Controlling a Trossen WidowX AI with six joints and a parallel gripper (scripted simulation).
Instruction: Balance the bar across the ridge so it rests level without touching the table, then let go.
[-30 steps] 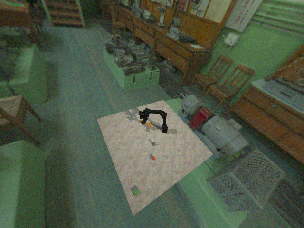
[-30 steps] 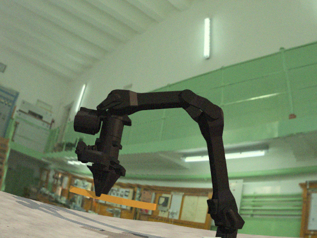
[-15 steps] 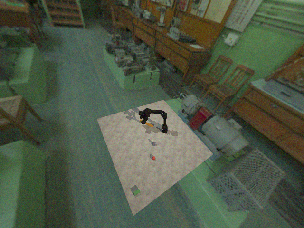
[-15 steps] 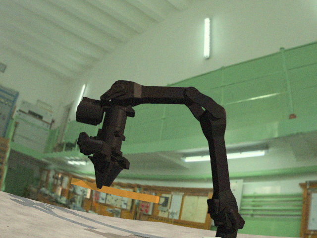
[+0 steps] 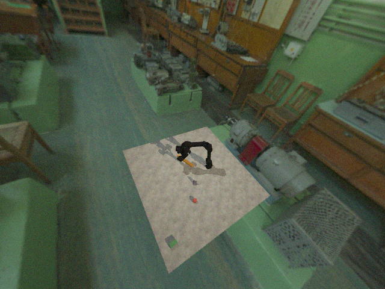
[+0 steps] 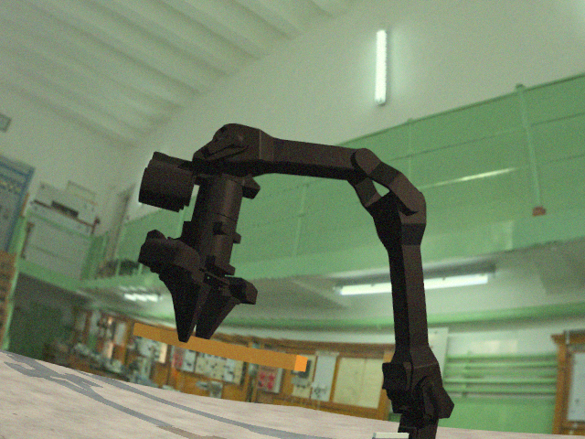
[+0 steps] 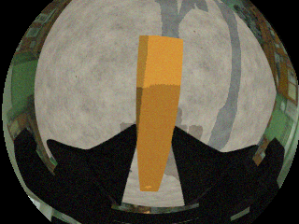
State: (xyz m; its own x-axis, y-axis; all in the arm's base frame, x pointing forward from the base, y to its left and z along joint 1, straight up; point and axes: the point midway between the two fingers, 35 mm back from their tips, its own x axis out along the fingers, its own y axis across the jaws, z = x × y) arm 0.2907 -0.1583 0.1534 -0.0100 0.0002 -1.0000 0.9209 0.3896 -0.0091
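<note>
My gripper tip is 30 mm to the right of the orange bar and 10 mm past it. The rest, counted from my gripper tip: red ball (440 mm to the left, 100 mm below, 100 mm ahead).
</note>
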